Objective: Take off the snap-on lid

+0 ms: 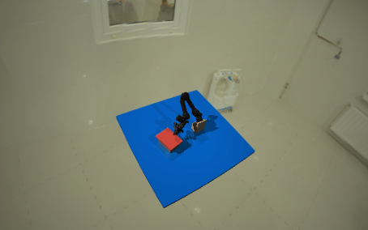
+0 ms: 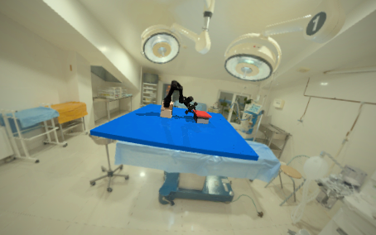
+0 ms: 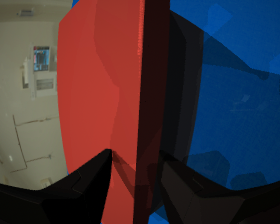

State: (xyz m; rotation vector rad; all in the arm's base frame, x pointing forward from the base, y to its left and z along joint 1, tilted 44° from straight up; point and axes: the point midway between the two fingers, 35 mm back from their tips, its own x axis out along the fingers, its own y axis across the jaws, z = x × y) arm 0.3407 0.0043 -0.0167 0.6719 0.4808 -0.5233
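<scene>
My gripper tip is 7 cm short of the lid and 2 cm to the right of it. From my gripper tip the other things lie so: storage box: 7 cm ahead, 5 cm below, 2 cm to the left.
</scene>
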